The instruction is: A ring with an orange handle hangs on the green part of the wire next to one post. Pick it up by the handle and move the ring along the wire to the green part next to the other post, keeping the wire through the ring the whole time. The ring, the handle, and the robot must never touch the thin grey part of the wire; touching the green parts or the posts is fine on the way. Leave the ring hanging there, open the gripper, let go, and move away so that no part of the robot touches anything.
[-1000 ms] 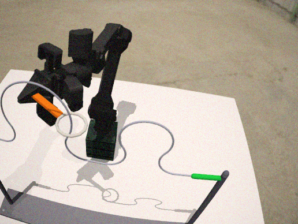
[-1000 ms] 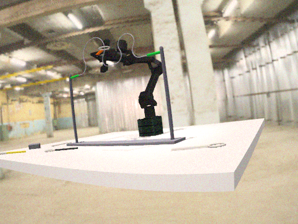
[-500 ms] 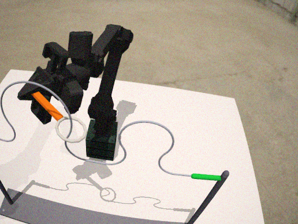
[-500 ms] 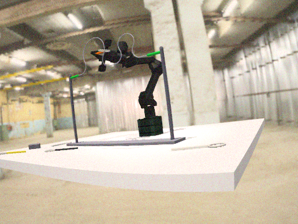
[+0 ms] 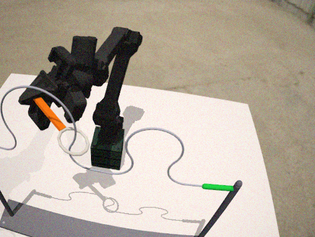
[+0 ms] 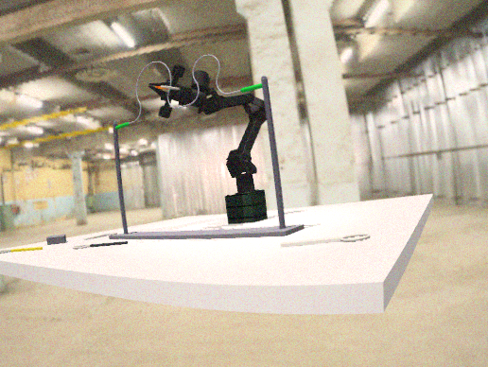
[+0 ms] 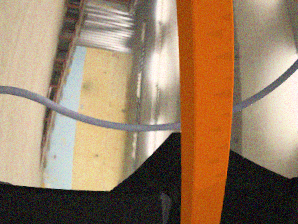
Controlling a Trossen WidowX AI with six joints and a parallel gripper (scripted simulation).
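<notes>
Right now my gripper tip is 8 cm to the right of the orange-handled ring and 3 cm above it. The rest, counted from my gripper tip: grey block 22 cm ahead, 36 cm to the right, 48 cm below; then pale ring tool 16 cm ahead, 65 cm to the left, 49 cm below; then yellow-handled ring tool 43 cm ahead, 30 cm to the right, 49 cm below.
</notes>
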